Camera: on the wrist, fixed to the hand. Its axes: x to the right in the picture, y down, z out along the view.
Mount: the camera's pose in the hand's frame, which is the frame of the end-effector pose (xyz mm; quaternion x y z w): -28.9 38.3 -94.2 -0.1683 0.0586 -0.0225 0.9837
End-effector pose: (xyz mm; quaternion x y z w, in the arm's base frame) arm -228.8 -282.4 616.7 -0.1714 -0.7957 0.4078 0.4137
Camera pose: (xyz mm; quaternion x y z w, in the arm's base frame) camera -138.8 -228.9 602.0 -0.2442 -0.8310 0.2479 0.4339
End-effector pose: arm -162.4 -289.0 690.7 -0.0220 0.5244 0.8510 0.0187
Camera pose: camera -134.0 -390.6 684.2 -0.0865 0.3732 0.9237 0.0031
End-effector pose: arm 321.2 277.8 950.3 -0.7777 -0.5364 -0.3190 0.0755
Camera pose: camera 309.5 196.0 1016.2 0.7470 0.4871 0.4514 0.0324
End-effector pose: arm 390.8 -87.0 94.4 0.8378 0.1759 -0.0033 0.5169
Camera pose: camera 358.5 -29.2 176.8 0.7334 0.2227 0.0638 0.6391
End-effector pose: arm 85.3 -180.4 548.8 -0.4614 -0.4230 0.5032 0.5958
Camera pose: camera 164.6 -218.1 489.9 -0.5741 -0.4763 0.3834 0.5446
